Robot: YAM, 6 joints.
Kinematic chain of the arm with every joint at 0, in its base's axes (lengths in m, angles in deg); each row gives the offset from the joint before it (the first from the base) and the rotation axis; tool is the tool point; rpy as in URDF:
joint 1: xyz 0 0 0.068 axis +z
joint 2: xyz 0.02 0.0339 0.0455 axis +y
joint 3: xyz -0.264 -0.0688 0 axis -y
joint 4: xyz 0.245 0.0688 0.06 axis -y
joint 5: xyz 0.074 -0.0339 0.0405 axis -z
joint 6: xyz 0.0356 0 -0.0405 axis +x
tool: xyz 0 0 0 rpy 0 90 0
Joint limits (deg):
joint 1: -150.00..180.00
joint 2: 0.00..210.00
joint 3: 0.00..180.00
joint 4: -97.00..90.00
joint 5: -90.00..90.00
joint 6: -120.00..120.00
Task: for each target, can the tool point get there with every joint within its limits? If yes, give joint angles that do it. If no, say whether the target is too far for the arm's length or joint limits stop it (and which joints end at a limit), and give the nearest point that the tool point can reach.
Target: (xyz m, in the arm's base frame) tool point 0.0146 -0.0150 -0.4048
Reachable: no: joint limits stop it (at a limit: joint 2) | nearest point 0.0453 -0.0465 -0.3302 | short by 0.087 m
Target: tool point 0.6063 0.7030 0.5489
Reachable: no: too far | nearest point 0.3816 0.4425 0.3840 | short by 0.381 m
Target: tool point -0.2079 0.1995 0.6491
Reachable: yes | joints 132.04 107.55 160.72 -22.96 -35.71 4.99
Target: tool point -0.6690 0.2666 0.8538
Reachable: no: too far | nearest point -0.4181 0.1666 0.5682 | short by 0.393 m
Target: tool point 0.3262 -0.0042 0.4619
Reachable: yes | joints 2.91 85.21 97.08 -25.23 35.64 10.62
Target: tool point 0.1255 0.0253 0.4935
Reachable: yes | joints 27.06 54.79 60.44 72.02 76.32 -35.55
